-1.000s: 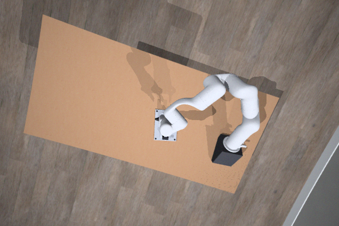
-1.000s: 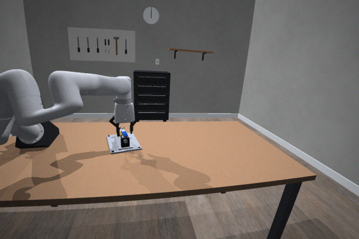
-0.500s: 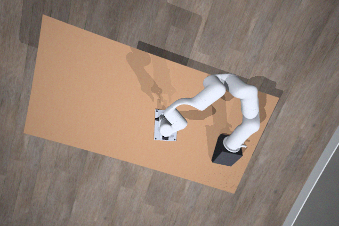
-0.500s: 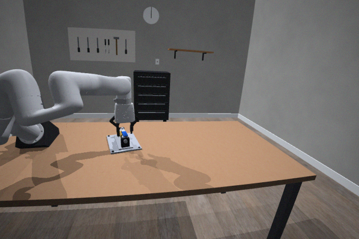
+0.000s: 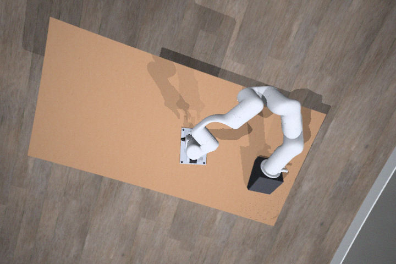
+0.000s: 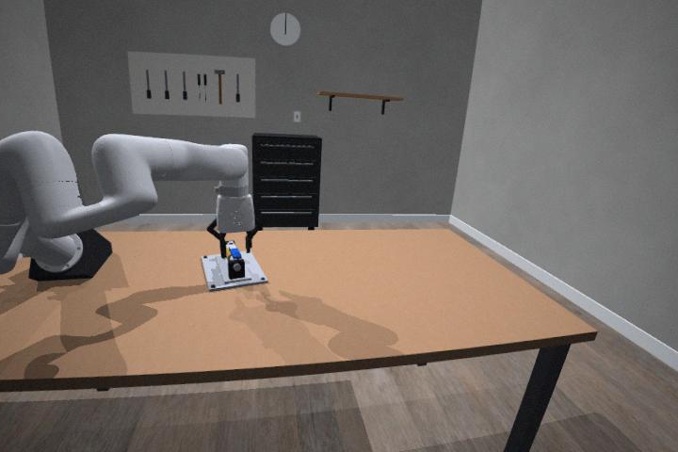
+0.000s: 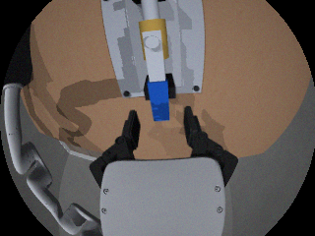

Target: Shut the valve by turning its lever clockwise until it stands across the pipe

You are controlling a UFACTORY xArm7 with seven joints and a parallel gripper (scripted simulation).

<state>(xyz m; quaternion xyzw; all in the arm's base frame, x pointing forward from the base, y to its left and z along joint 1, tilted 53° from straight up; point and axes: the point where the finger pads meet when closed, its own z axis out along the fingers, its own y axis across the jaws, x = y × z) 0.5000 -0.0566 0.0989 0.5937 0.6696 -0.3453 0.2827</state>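
Now: hand 5 cm to the right of the lever, 3 cm above it and 1 cm past it.
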